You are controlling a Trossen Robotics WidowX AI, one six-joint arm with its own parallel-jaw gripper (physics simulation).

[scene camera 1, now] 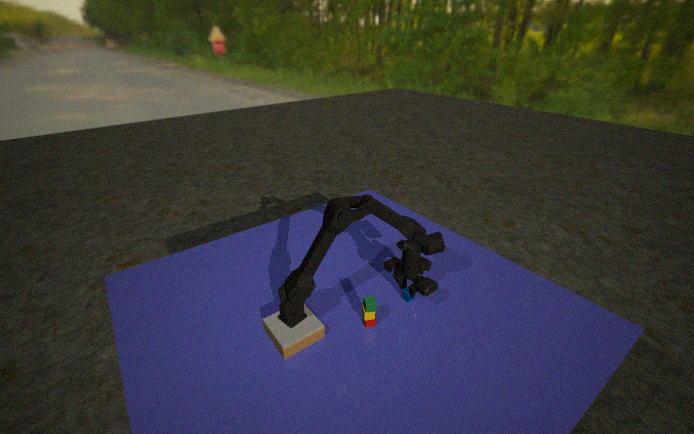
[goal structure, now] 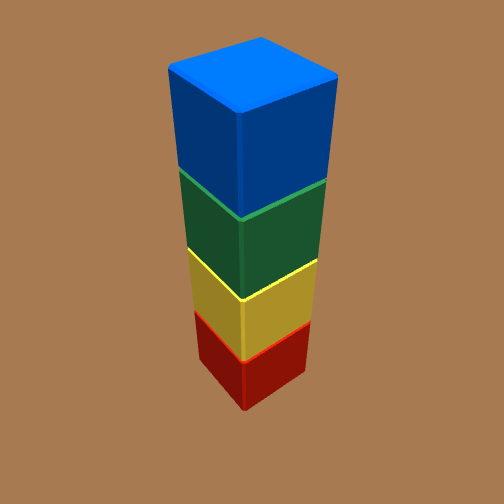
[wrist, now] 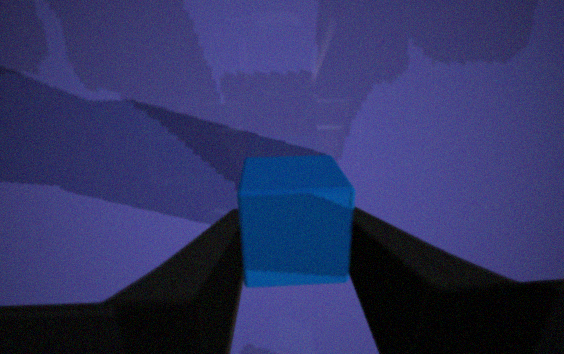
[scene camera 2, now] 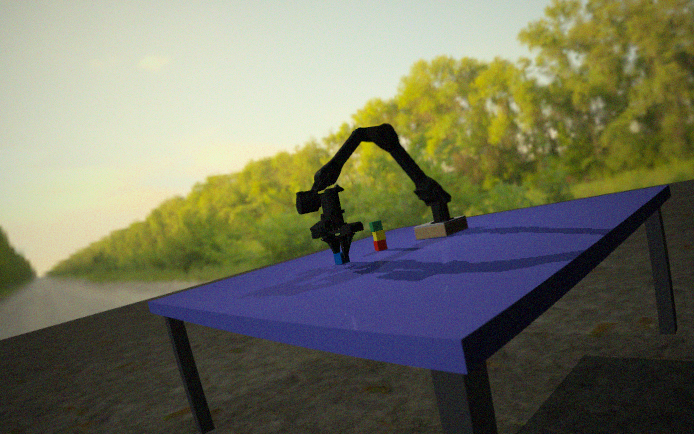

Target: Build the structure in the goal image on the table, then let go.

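A blue cube is between the fingertips of my gripper, with a finger against each side. The gripper is shut on it, pointing down, low at the table top. A stack stands upright between the gripper and the arm's base: a red cube at the bottom, a yellow cube on it, and a green cube on top. The stack does not show in the wrist view.
The blue-violet table bears the arm's wooden base block, which stands beyond the stack from the gripper. Shadows of the arm fall across the table top. The table's edges show in both scene views.
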